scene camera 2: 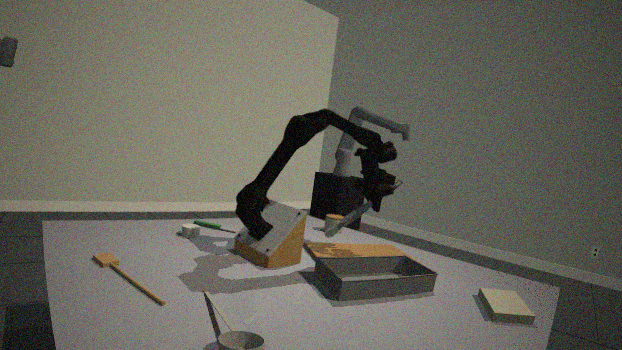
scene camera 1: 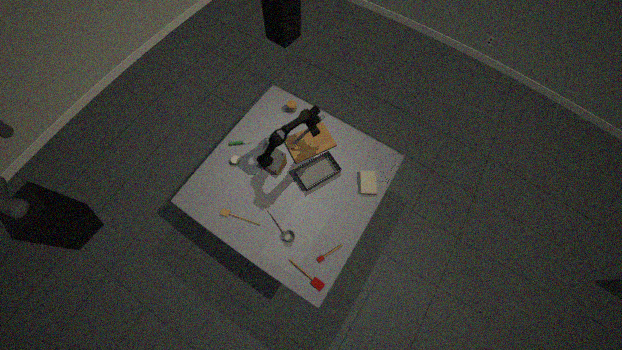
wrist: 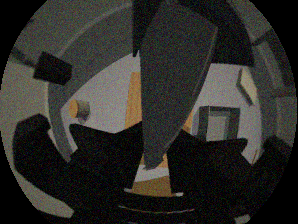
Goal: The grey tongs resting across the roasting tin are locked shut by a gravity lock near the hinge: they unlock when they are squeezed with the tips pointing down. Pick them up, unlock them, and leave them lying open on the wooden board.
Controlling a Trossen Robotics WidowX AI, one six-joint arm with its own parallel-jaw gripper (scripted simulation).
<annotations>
The same spot on a roasting tin: (scene camera 2: 361,277) is (scene camera 1: 312,167). One and the same spot on a wooden board: (scene camera 2: 320,249) is (scene camera 1: 292,145).
</annotations>
